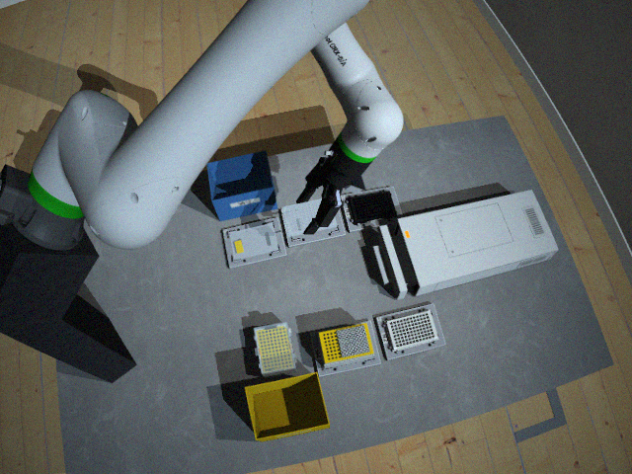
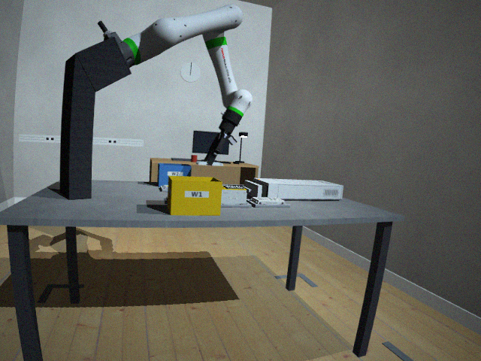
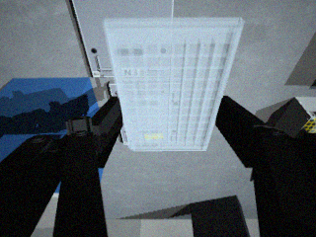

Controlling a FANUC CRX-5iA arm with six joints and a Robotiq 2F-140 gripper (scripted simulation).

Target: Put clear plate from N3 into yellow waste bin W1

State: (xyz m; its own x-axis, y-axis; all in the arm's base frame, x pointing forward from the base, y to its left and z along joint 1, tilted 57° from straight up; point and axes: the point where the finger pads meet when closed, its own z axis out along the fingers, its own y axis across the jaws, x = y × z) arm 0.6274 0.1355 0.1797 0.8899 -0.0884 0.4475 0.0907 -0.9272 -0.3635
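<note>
Right now my hand is 47 cm to the left of the yellow bin, 13 cm above it and 9 cm past it. From my hand the other things lie so: clear plate: 2 cm below; then N3 label: 16 cm below, 6 cm behind, 4 cm to the left; then black plate: 18 cm ahead, 15 cm below, 8 cm to the left.
</note>
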